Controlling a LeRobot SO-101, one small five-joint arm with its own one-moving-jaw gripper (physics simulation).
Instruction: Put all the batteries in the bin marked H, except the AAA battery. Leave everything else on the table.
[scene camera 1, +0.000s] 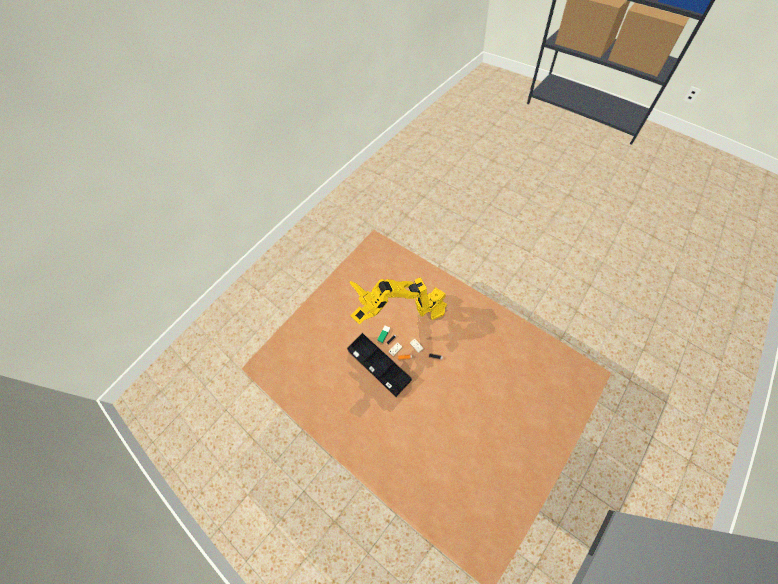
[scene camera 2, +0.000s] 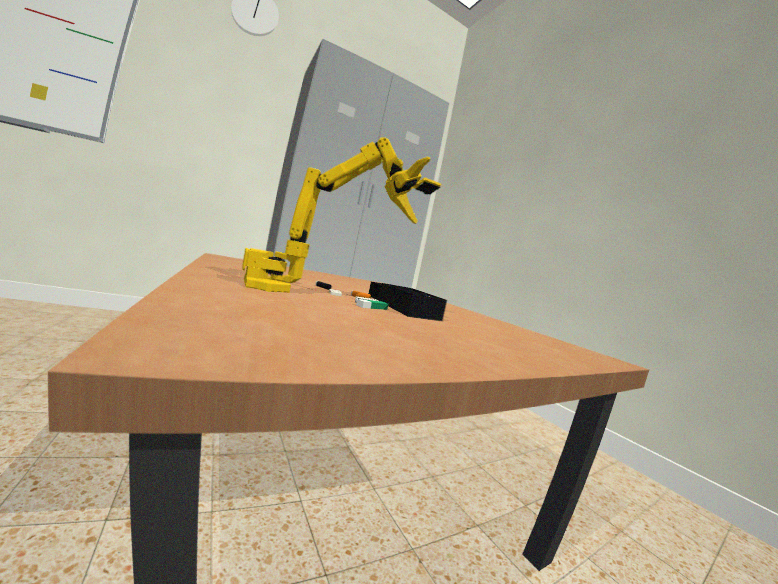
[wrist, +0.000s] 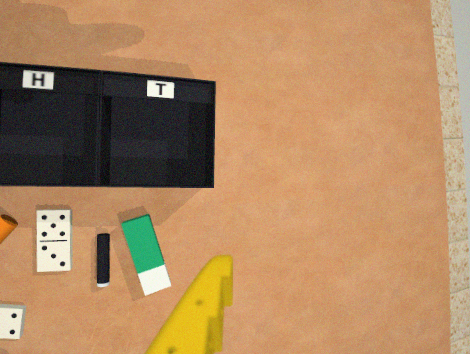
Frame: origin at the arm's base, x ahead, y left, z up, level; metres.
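Seen in the pictures: end effector, tool point: (scene camera 2: 415, 220) (wrist: 232, 273); arm's base, origin of the base link: (scene camera 1: 429, 311) (scene camera 2: 274, 288).
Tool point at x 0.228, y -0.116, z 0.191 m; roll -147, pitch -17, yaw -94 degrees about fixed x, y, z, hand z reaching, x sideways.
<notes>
Pixels of each thing's top centre, then the offset from my tool point to it.
- slim black battery, middle of its top: (wrist: 102, 262) (scene camera 1: 391, 338) 0.042 m back, 0.069 m left, 0.181 m down
- orange battery, middle of its top: (scene camera 2: 361, 292) (scene camera 1: 404, 356) 0.017 m back, 0.154 m left, 0.177 m down
- H bin, middle of its top: (wrist: 33, 125) (scene camera 2: 404, 288) (scene camera 1: 378, 362) 0.067 m ahead, 0.097 m left, 0.145 m down
- white eraser, middle of its top: (wrist: 146, 255) (scene camera 2: 373, 301) (scene camera 1: 383, 333) 0.041 m back, 0.032 m left, 0.178 m down
- farther, middle of its top: (scene camera 1: 416, 345) 0.079 m back, 0.161 m left, 0.184 m down
A slim black battery (scene camera 1: 391, 339) (wrist: 103, 259) lies between a domino and the eraser; it looks the shortest and thinnest, but its type cannot be read. An orange battery (scene camera 1: 404, 357) (scene camera 2: 360, 294) (wrist: 6, 227) lies near the bins, cut by the wrist view's left edge. Another black battery (scene camera 1: 435, 356) (scene camera 2: 323, 285) lies farther from the bins. The H bin (wrist: 45, 125) is the middle of three black bins; no battery shows in its visible part. My gripper (scene camera 1: 355, 300) (scene camera 2: 422, 190) is fully open and empty, high above the table; one notched jaw (wrist: 215, 300) shows in the wrist view.
The T bin (wrist: 150, 130) is at one end of the row. A green and white eraser (scene camera 1: 383, 333) (scene camera 2: 378, 305) (wrist: 143, 247) lies beside the slim battery. Two dominoes, one nearer the bins (scene camera 1: 395, 348) (wrist: 53, 255) and one farther (scene camera 1: 416, 345) (wrist: 6, 322), lie among the batteries.
</notes>
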